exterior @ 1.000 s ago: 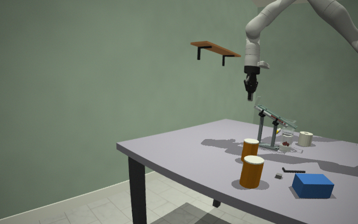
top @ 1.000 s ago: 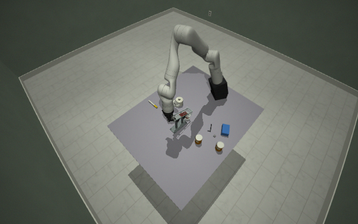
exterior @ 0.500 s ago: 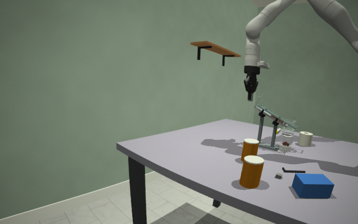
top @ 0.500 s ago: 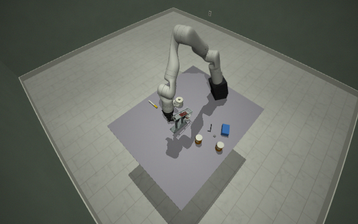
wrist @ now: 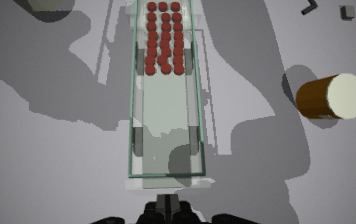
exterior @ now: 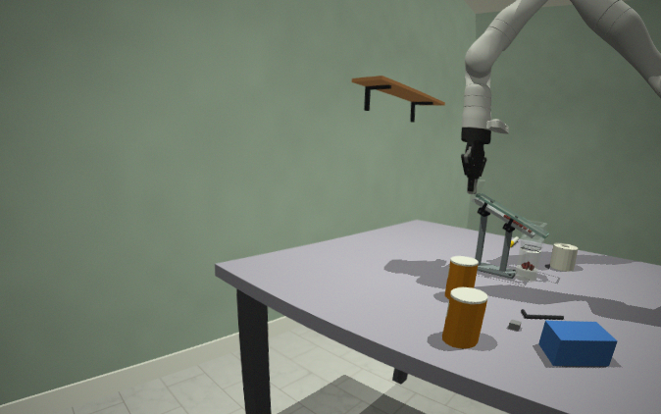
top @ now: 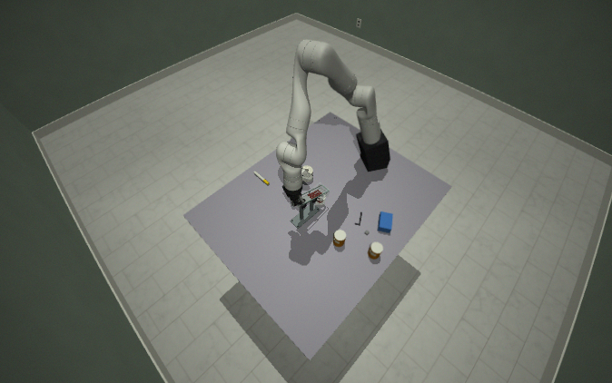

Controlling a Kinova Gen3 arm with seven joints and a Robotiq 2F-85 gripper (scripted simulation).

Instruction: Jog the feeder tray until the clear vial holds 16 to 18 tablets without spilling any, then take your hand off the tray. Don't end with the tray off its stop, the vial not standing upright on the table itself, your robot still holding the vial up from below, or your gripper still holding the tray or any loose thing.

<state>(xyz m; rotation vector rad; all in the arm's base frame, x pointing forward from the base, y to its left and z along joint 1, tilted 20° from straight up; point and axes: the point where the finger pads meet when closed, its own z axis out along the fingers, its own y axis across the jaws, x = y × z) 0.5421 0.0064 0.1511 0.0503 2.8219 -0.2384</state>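
The feeder tray is 80 mm behind my hand, 50 mm below it and 10 mm to the left of it. Also, from my hand: black hex key (230 mm to the left, 220 mm behind, 190 mm below); clear vial (170 mm behind, 160 mm below, 10 mm to the left); white roll (250 mm behind, 170 mm below, 160 mm to the right).
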